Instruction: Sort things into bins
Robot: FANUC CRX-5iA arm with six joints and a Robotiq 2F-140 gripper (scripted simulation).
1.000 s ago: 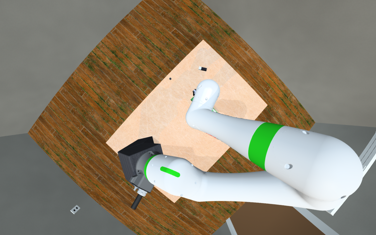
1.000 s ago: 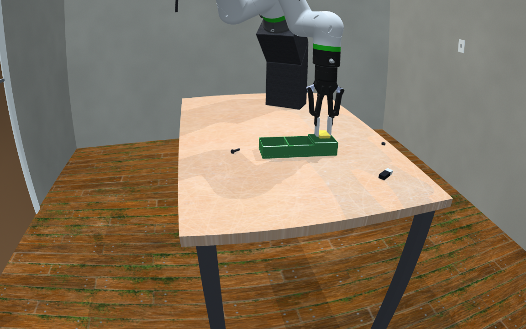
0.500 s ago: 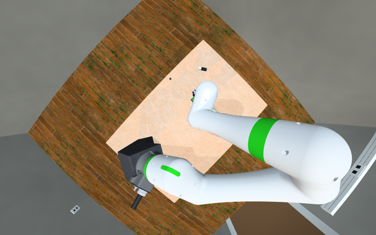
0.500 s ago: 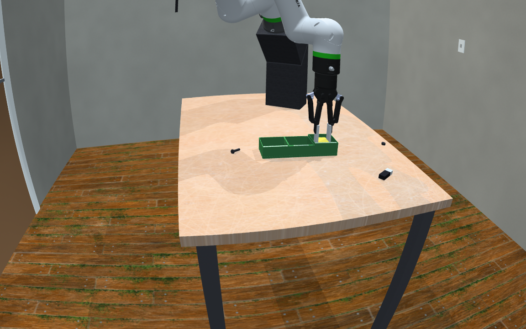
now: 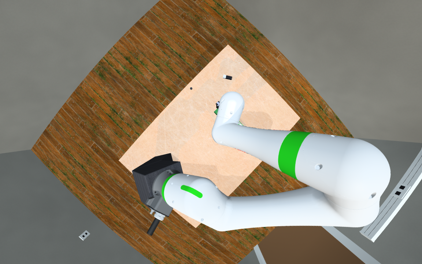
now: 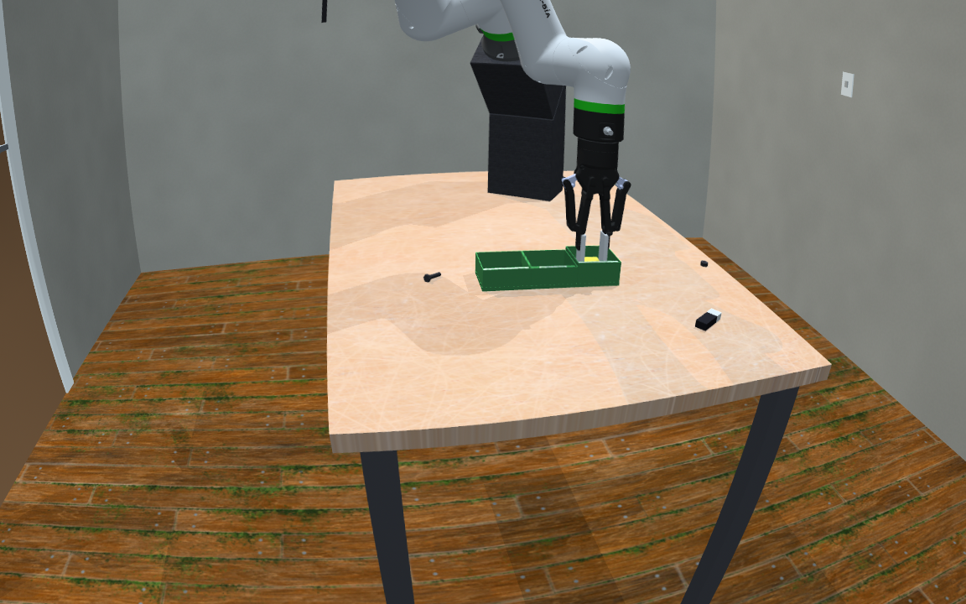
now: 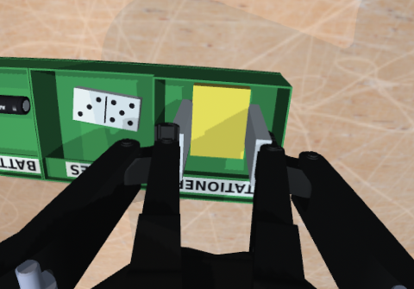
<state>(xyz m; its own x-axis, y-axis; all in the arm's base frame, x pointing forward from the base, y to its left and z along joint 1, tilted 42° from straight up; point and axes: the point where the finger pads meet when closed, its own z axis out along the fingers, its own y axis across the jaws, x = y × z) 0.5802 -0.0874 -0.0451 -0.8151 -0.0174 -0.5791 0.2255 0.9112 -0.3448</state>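
Now: the yellow pad 3 cm below my hand. Round my hand: black battery 17 cm to the right, 5 cm behind, 4 cm below; green three-part bin 8 cm to the right, 3 cm below, 1 cm behind; white domino 8 cm to the right, 4 cm below, 2 cm behind.
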